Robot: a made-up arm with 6 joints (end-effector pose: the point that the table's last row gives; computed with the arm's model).
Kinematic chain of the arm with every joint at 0, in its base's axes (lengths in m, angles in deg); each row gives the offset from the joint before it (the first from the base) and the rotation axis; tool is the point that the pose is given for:
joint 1: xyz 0 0 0.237 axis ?
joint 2: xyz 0 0.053 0 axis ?
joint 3: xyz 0 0 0.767 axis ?
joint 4: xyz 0 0 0.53 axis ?
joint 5: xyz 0 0 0 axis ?
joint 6: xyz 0 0 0.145 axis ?
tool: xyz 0 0 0
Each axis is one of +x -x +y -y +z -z.
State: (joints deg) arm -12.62 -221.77 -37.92 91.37 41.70 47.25
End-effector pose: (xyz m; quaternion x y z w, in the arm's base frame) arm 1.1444 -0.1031 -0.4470 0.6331 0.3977 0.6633 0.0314
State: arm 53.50 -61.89 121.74 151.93 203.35 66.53
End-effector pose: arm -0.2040 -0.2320 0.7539 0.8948 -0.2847 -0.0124 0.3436
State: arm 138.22 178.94 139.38 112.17 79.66 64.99
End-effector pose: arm 0.1718 -0.4017 -0.1504 0.6890 0.2858 -0.4350 0.5043
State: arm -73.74 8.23 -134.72 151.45 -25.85 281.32
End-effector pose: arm -0.1053 0.4425 0.6480 -0.7348 -0.2713 0.0903 0.6150
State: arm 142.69 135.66 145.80 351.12 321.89 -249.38
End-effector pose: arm 0.0492 -0.1215 -0.2702 -0.2601 0.8081 -0.4634 0.2543
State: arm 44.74 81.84 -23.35 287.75 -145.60 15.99
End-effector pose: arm 0.6863 0.8646 0.5816 -0.4203 -0.6823 0.4021 0.4429
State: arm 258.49 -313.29 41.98 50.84 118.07 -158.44
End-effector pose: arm -0.0547 -1.0316 0.6927 -0.5145 0.7206 -0.1066 0.4525
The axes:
joint 1: +z
joint 2: +y
joint 3: +y
joint 4: +z
joint 5: +y
joint 6: +z

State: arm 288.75 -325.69 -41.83 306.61 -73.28 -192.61
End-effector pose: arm 0.2443 -0.2079 1.4265 -0.3854 0.4962 0.2541 0.7353
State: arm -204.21 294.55 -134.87 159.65 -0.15 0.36
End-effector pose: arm 0.4011 -0.2383 -0.0774 -0.0363 -0.9839 -0.0663 0.1621
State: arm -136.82 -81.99 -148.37 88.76 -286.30 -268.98
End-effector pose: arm 0.3663 0.0802 -0.0225 0.5068 -0.5837 0.6253 0.1072
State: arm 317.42 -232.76 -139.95 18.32 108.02 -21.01
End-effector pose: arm 0.5302 -0.3564 0.2749 0.0006 0.7427 -0.2835 0.6067
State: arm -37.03 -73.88 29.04 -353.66 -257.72 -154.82
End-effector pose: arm -0.7482 0.6504 0.9032 0.4382 -0.2025 0.8726 0.0748
